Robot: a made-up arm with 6 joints.
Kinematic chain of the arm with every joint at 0, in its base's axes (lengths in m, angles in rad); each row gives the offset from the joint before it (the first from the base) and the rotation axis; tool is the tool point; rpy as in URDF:
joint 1: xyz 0 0 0.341 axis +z
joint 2: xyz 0 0 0 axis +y
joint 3: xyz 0.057 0 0.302 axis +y
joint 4: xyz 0.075 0 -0.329 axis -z
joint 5: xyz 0 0 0 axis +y
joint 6: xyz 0.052 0 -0.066 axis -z
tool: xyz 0 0 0 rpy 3.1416 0 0
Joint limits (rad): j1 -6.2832..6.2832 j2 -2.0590..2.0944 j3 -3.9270..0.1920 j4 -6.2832..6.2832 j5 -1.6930..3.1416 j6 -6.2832..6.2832
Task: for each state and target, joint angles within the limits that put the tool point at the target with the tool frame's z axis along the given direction. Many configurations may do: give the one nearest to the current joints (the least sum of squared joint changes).
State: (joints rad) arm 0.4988 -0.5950 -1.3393 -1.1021 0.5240 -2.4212
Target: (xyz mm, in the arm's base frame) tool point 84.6 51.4 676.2 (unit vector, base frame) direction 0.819 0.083 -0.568
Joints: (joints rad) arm 0.7690 -1.2334 -0.6965 -0.5916 1.1534 -2.4212
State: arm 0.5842 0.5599 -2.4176 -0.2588 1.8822 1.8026
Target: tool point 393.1 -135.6 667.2 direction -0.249 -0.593 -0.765
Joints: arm -0.2221 -0.0547 -1.5205 -0.6918 1.6867 1.8026
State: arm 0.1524 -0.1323 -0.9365 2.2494 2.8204 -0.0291
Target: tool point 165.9 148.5 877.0 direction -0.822 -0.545 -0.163
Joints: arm 0.6477 -0.1359 -1.8102 2.8563 2.9218 -0.0291
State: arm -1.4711 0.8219 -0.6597 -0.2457 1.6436 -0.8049
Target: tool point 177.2 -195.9 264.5 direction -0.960 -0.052 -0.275
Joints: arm -0.6803 0.2189 -0.5210 -0.7011 1.5206 -0.8049
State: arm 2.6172 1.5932 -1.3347 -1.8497 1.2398 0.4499
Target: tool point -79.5 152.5 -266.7 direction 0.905 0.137 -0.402
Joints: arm 2.2146 2.0924 -1.7792 -1.2269 1.0284 0.4499
